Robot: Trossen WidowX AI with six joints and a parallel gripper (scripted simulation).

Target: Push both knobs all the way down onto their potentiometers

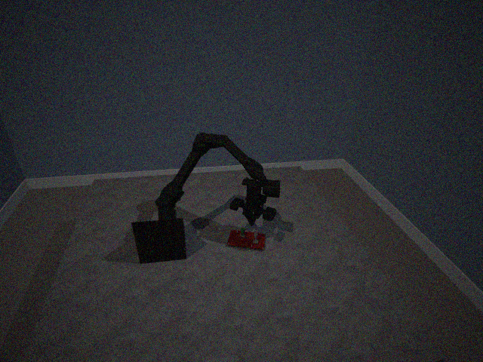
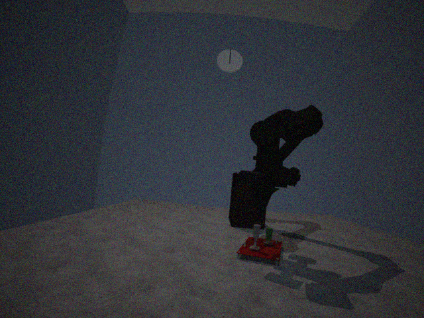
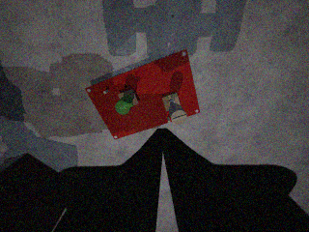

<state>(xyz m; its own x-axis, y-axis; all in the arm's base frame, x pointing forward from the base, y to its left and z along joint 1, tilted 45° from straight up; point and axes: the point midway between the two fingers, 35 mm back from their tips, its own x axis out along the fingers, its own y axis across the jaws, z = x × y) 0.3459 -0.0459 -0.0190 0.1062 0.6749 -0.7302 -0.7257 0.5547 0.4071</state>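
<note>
The grey knob lies 2 cm ahead of my gripper tip, 1 cm to the right of it and 4 cm below it. Round my gripper tip: green knob: 3 cm behind, 4 cm to the left, 6 cm below.
</note>
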